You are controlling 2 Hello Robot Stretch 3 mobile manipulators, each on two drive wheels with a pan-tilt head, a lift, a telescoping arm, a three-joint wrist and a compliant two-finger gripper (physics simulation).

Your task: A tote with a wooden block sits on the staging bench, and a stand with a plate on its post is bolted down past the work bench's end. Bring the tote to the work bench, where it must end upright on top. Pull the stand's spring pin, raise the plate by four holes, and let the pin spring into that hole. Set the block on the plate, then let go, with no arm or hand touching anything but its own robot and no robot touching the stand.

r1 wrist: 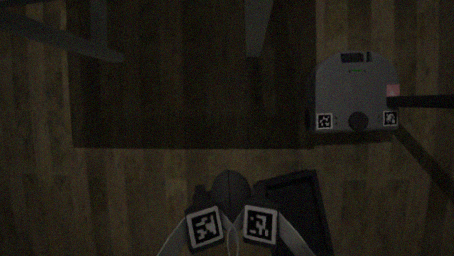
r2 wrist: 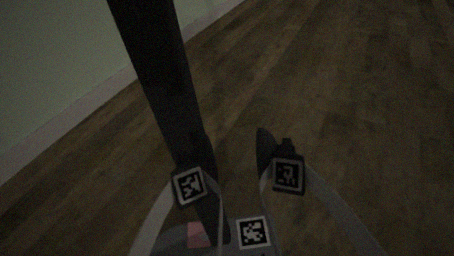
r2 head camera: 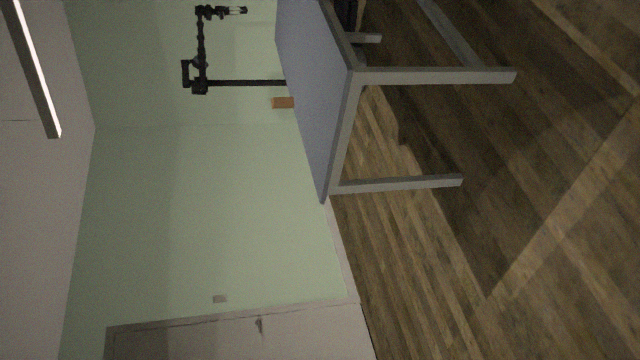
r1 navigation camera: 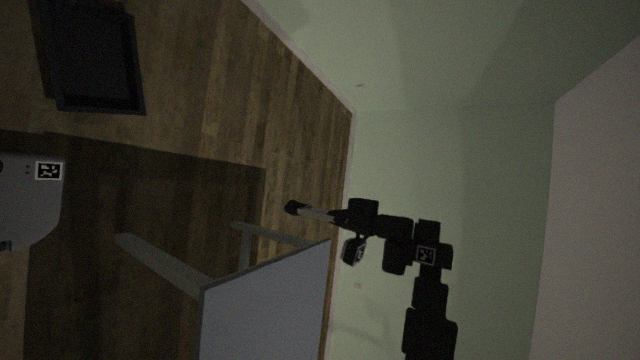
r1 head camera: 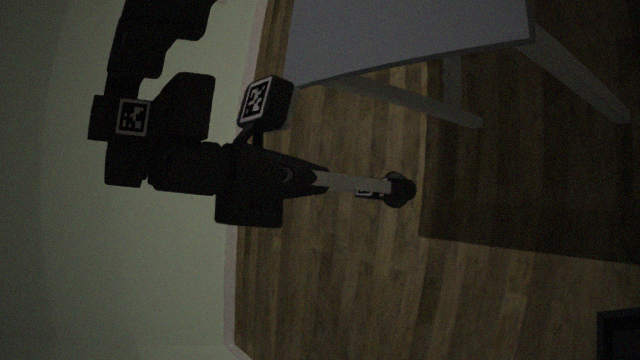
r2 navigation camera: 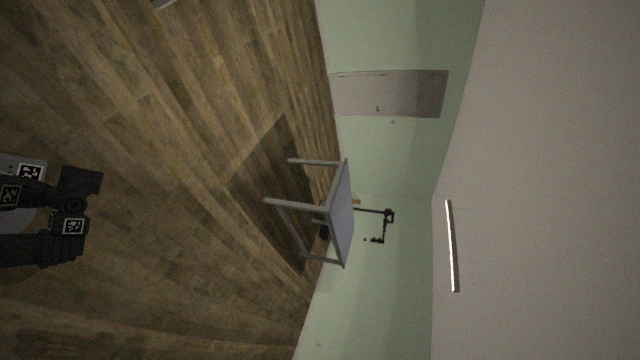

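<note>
The dark tote [r1 head camera: 620, 335] [r1 navigation camera: 95, 60] [r1 wrist: 300, 210] [r2 head camera: 345, 15] [r2 navigation camera: 324, 231] is on the floor near the staging bench [r1 head camera: 410, 30] [r1 navigation camera: 265, 315] [r2 head camera: 320, 100] [r2 navigation camera: 342, 215]; its open face seems to be up. The orange wooden block [r2 head camera: 282, 103] [r2 navigation camera: 356, 202] shows at that bench's far edge; what bears it is hidden. My r1 gripper [r1 head camera: 399, 190] [r1 navigation camera: 292, 207] [r1 wrist: 230, 191] [r2 head camera: 245, 10] is shut with its fingertips together and empty, high above the floor, apart from tote and block. My r2 gripper [r2 wrist: 237, 155] is open and empty, above its own base. The stand and plate do not show.
The r1 base [r1 navigation camera: 30, 200] [r1 wrist: 357, 95] stands on the floor beside the tote. The r2 mast [r2 wrist: 160, 85] rises close beside its gripper. Green walls [r1 head camera: 150, 275] [r2 head camera: 200, 200] stand behind the staging bench. A pale edge [r2 navigation camera: 162, 4] shows at the r2 navigation view's top left.
</note>
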